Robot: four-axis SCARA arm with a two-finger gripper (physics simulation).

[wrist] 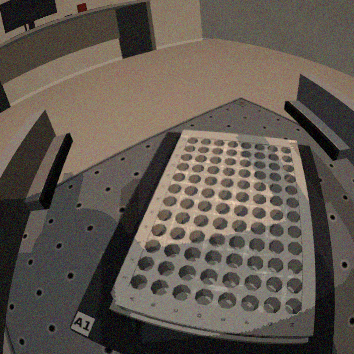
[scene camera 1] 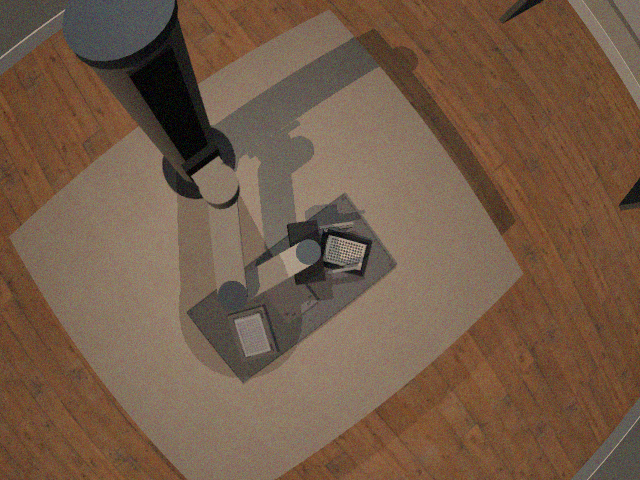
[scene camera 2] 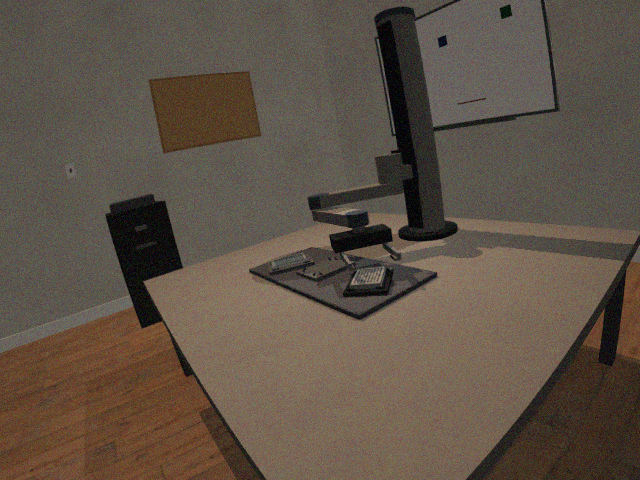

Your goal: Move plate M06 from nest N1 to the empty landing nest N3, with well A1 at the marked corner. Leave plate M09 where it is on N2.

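Note:
Plate M06 (scene camera 1: 345, 250) (scene camera 2: 368, 277) (wrist: 225, 215), a pale 96-well plate, lies in a black nest (scene camera 1: 366, 259) (scene camera 2: 361, 293) (wrist: 322, 240). Its lettered edge with row A is at the corner by the A1 tag (wrist: 82, 323). Whether it is fully seated is hard to tell. My gripper (scene camera 1: 341, 248) (scene camera 2: 375, 261) (wrist: 179, 99) is open and empty, above the plate with its fingers apart on either side. The other plate, M09 (scene camera 1: 252, 334) (scene camera 2: 289, 262), rests in a grey nest at the opposite end of the board. Nest numbers are not readable.
A bare nest with small pegs (scene camera 2: 323, 268) is between the two plates, partly shaded in scene camera 1. All stand on a grey board (scene camera 1: 209, 316) (scene camera 2: 413, 273) (wrist: 90, 250) with holes. The arm column (scene camera 1: 118, 31) (scene camera 2: 421, 134) stands behind it on the table.

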